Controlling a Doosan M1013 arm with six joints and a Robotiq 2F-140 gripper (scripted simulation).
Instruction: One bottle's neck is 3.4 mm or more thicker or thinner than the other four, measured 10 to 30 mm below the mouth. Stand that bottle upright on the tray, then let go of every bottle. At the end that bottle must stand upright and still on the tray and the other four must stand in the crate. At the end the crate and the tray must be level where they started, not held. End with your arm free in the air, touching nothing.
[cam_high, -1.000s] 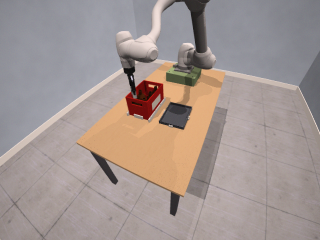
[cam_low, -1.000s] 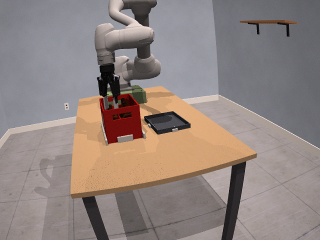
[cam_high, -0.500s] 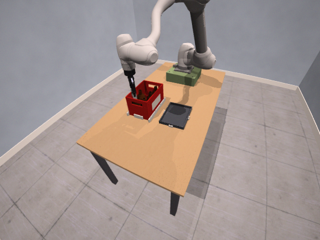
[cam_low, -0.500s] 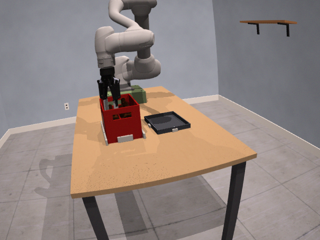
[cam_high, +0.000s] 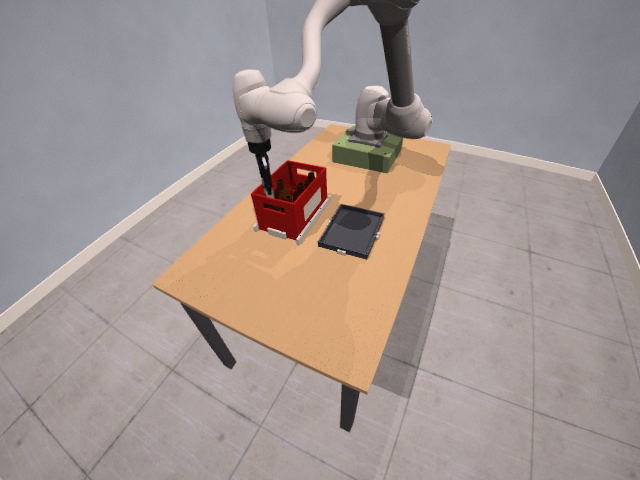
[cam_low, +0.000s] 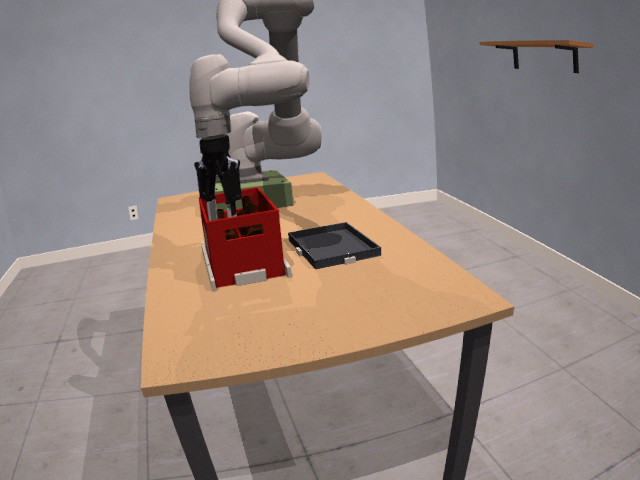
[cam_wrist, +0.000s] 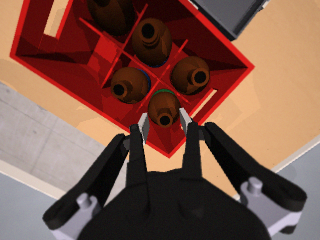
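My hand is 9 cm above the glass bottle. The rest, counted from my hand: dark grey tray: 31 cm to the left, 16 cm below, 8 cm behind; then red crate: 9 cm below, 9 cm behind, 5 cm to the left.
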